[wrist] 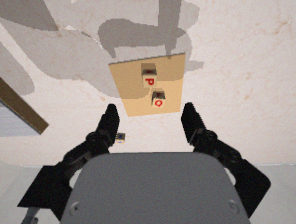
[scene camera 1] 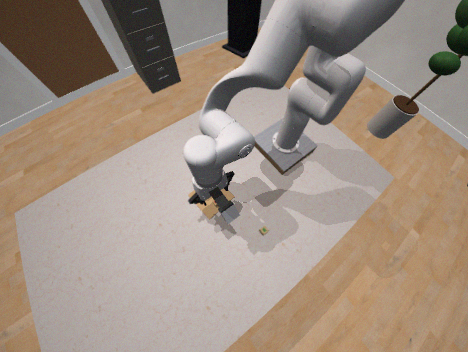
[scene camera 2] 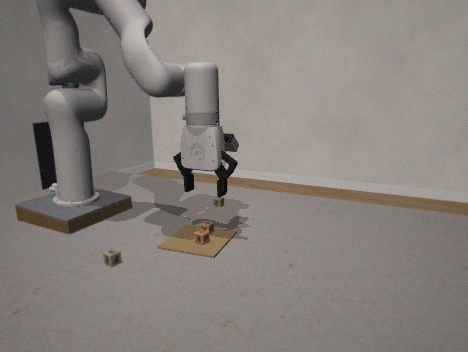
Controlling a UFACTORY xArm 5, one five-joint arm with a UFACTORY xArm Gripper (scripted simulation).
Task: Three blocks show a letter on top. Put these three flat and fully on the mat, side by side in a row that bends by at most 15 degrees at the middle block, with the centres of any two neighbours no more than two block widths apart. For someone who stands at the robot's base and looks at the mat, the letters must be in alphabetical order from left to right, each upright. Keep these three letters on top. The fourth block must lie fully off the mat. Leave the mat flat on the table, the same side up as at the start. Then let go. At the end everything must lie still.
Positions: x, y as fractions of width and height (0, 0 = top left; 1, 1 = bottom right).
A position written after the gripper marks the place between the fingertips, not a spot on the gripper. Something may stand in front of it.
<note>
In view: the gripper (scene camera 2: 0.44, 0.55) and a tan mat (scene camera 2: 0.39, 0.69).
The tan mat shows as well in the wrist view (wrist: 0.43, 0.34). The gripper is seen too in the wrist view (wrist: 0.51, 0.50) and in scene camera 1 (scene camera 1: 0.46, 0.55).
</note>
